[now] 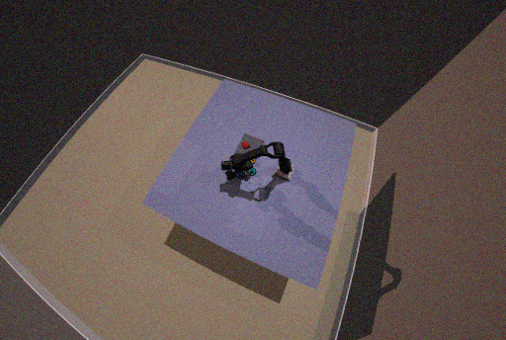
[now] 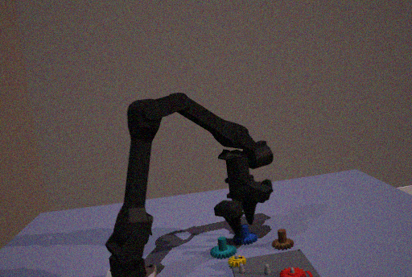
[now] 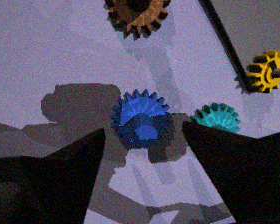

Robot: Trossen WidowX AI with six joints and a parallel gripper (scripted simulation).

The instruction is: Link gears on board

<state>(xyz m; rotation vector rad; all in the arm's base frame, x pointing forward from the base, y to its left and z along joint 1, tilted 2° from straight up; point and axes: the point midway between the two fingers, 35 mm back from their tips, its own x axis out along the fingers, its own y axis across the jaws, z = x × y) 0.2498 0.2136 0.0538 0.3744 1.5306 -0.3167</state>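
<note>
Now: the red gear 210 mm to the right of my gripper tip, 100 mm ahead of it and 10 mm below it. Also, from my gripper tip: teal gear 70 mm to the right, 60 mm behind, 10 mm below; then blue gear 10 mm below; then brown gear 90 mm ahead, 50 mm to the right, 10 mm below.
</note>
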